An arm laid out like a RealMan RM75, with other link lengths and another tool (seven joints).
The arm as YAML. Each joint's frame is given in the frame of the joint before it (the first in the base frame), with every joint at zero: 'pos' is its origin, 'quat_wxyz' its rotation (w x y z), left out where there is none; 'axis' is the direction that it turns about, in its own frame. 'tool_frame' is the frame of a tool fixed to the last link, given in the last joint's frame.
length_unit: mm
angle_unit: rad
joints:
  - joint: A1
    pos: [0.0, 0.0, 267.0]
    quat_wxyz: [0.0, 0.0, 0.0, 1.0]
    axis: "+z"
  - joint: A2
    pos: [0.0, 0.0, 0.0]
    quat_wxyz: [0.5, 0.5, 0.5, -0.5]
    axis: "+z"
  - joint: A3
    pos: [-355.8, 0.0, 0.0]
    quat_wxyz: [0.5, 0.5, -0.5, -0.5]
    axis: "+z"
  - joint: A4
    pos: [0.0, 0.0, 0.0]
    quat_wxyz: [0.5, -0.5, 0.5, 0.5]
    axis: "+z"
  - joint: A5
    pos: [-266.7, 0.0, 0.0]
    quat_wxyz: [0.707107, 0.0, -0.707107, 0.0]
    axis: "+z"
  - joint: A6
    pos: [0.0, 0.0, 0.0]
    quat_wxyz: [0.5, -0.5, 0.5, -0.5]
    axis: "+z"
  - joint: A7
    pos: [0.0, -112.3, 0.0]
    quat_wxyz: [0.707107, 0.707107, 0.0, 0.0]
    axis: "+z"
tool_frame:
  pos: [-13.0, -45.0, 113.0]
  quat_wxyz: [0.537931, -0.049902, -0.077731, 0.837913]
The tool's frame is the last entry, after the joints.
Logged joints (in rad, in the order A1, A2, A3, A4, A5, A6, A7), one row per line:
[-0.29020 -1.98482 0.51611 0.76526 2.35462 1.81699 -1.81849]
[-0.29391 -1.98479 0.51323 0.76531 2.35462 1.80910 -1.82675]
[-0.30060 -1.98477 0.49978 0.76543 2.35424 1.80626 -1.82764]
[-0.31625 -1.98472 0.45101 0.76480 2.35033 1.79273 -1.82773]
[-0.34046 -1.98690 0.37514 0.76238 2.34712 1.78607 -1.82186]
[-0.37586 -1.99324 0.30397 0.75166 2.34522 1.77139 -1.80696]
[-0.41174 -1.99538 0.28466 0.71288 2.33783 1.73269 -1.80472]
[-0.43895 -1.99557 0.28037 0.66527 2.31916 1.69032 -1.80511]
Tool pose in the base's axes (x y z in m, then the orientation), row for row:
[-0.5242 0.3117 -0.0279 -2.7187 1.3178 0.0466]
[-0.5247 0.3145 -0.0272 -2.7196 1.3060 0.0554]
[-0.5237 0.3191 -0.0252 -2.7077 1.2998 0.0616]
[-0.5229 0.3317 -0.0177 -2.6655 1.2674 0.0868]
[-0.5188 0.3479 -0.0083 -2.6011 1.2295 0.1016]
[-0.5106 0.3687 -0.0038 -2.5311 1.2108 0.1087]
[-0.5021 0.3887 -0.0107 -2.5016 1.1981 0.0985]
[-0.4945 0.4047 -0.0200 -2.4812 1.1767 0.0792]
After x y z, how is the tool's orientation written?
As a rotation vector, in radians.
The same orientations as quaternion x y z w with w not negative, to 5 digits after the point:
[-0.89813 0.43534 0.01539 0.05996]
[-0.89956 0.43198 0.01832 0.06204]
[-0.89919 0.43165 0.02046 0.06867]
[-0.89870 0.42732 0.02927 0.09428]
[-0.89574 0.42340 0.03499 0.13100]
[-0.88890 0.42522 0.03817 0.16607]
[-0.88627 0.42446 0.03490 0.18205]
[-0.88566 0.42002 0.02827 0.19591]

